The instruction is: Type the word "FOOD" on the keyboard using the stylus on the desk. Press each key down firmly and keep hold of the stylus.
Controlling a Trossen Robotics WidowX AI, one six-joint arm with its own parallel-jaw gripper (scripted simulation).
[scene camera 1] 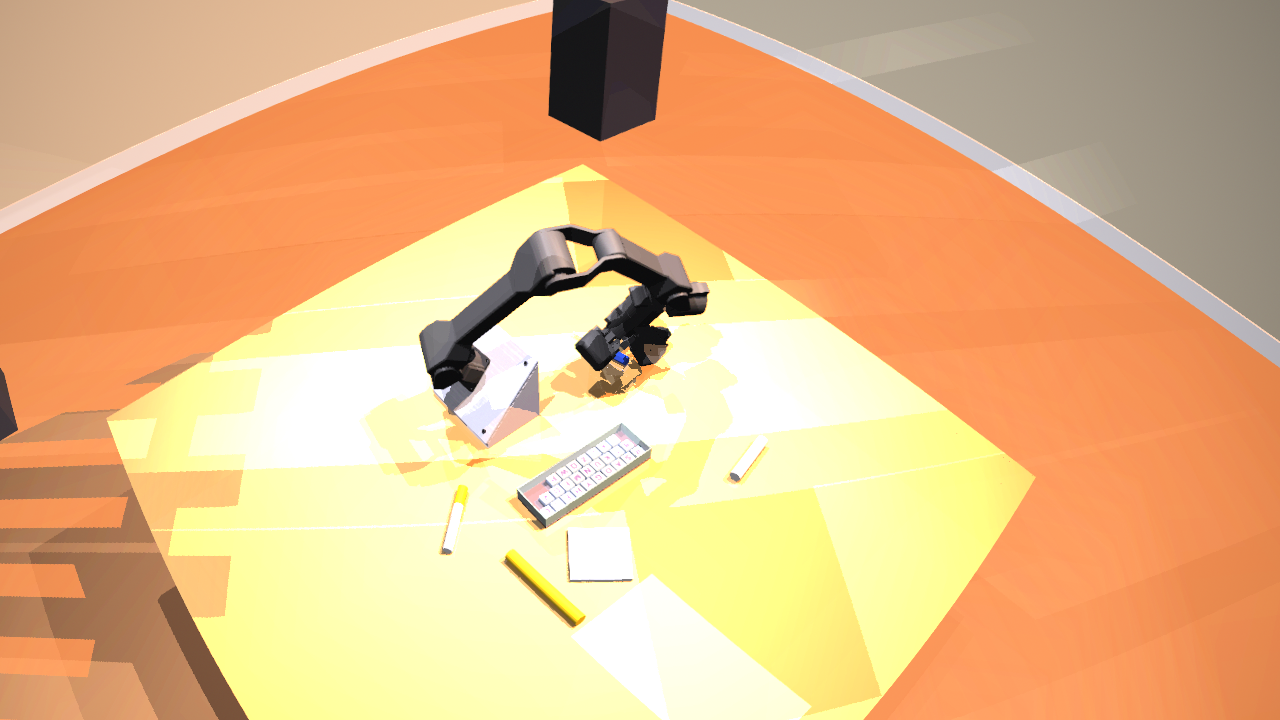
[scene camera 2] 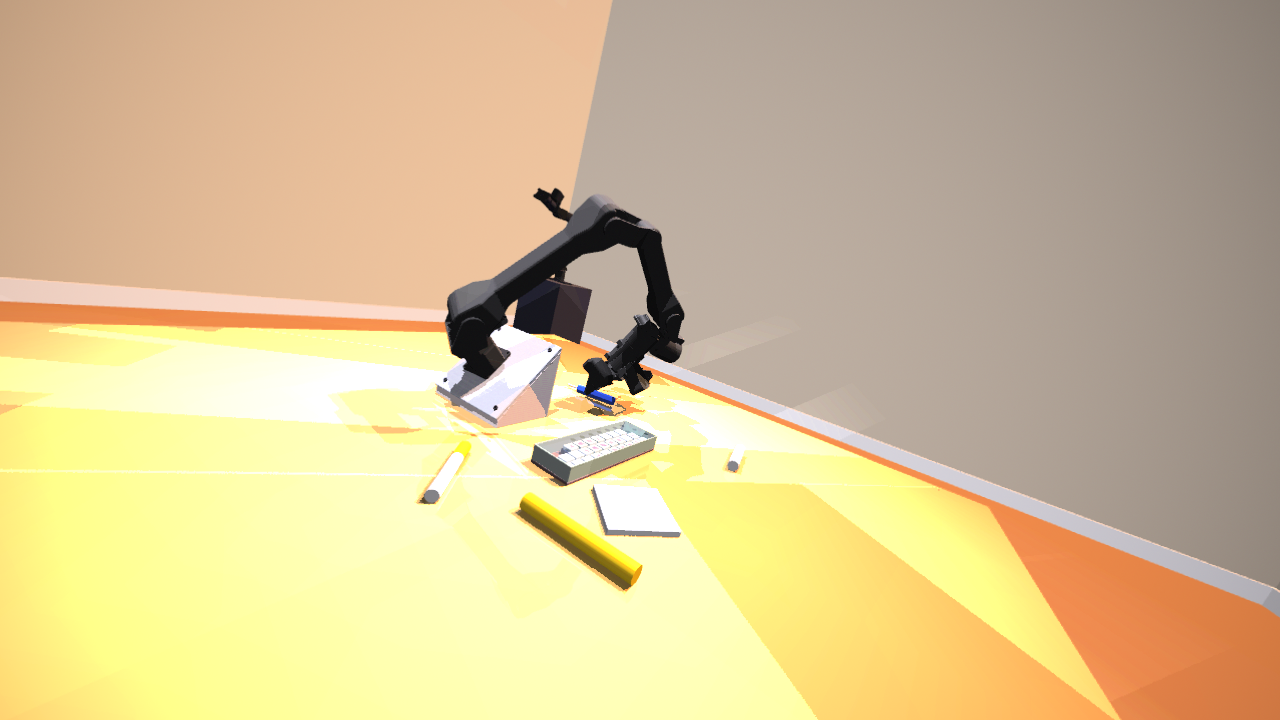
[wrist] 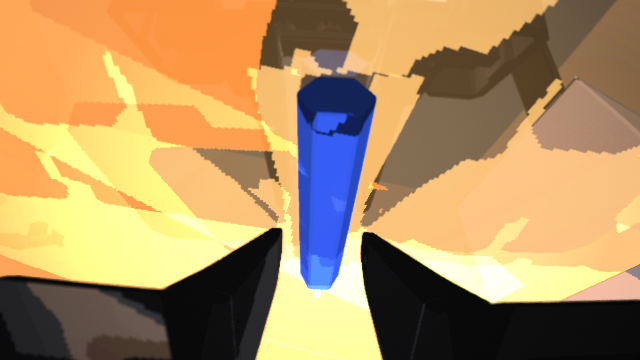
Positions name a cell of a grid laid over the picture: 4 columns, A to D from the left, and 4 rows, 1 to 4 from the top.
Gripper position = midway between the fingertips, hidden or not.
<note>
I see my gripper (scene camera 1: B2), a blue stylus (wrist: C2), a yellow cylinder (scene camera 2: B4), a white pad (scene camera 2: B3) and a white-and-yellow marker (scene camera 2: B3).
The yellow cylinder also shows in scene camera 1 (scene camera 1: B4). The white pad also shows in scene camera 1 (scene camera 1: B4). My gripper shows as well in scene camera 2 (scene camera 2: B3) and in the wrist view (wrist: C3). The wrist view misses the yellow cylinder: it is out of frame. The wrist view misses the white pad: it is out of frame.
</note>
